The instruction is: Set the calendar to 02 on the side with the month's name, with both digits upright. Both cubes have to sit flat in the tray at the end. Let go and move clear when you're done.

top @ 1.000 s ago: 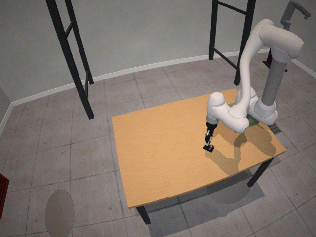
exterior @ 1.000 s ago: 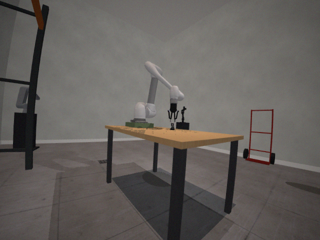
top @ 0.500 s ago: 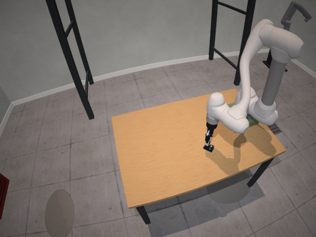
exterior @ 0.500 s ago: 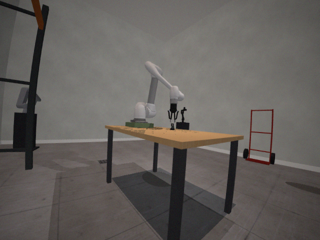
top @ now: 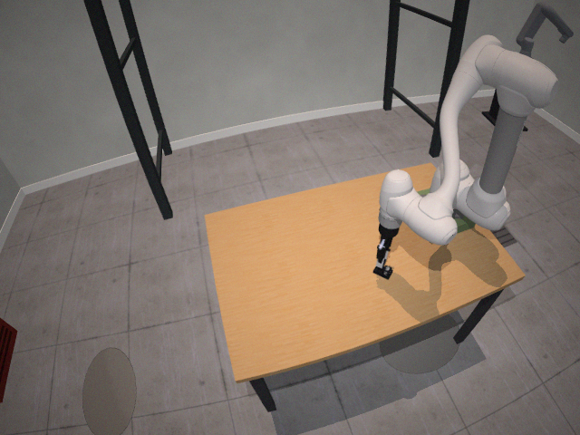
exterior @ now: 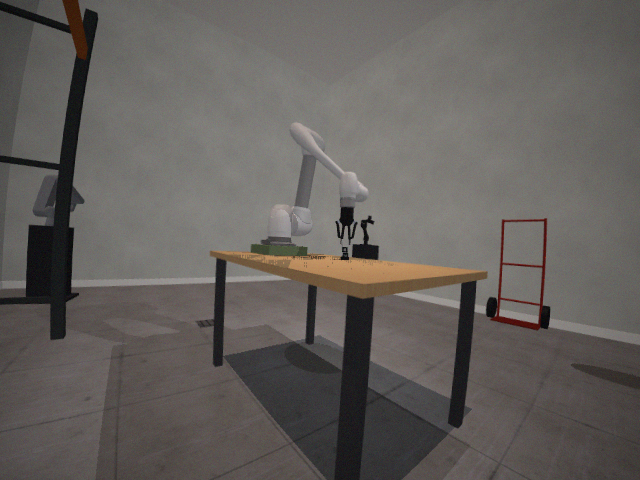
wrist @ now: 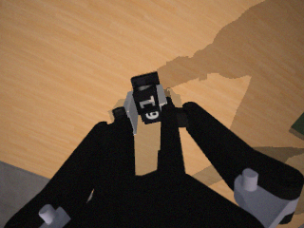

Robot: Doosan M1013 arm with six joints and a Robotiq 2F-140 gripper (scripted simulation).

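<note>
Now: hand 3 cm above the black number cube.
</note>
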